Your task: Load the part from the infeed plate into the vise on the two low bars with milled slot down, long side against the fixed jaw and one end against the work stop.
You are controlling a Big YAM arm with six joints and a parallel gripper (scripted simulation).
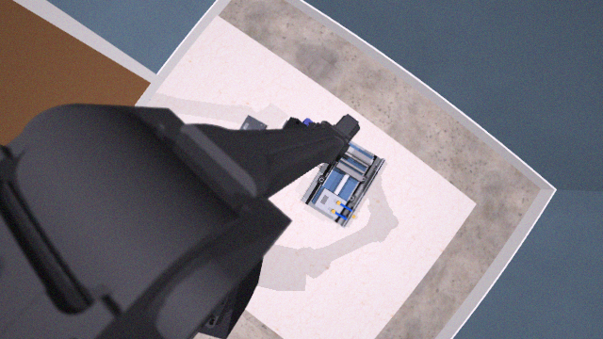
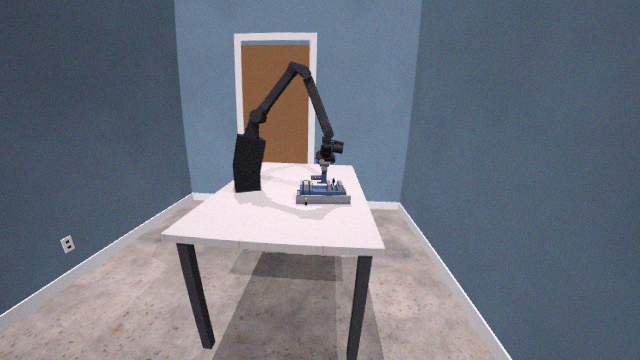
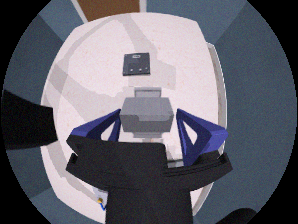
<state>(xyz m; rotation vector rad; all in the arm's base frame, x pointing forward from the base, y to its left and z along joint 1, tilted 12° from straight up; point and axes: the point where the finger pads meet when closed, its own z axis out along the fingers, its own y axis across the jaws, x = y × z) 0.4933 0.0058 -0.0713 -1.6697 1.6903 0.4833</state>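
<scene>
My hand is 10 mm above the part. Round my hand: dark square plate (20 mm behind, 190 mm to the left, 150 mm below).
</scene>
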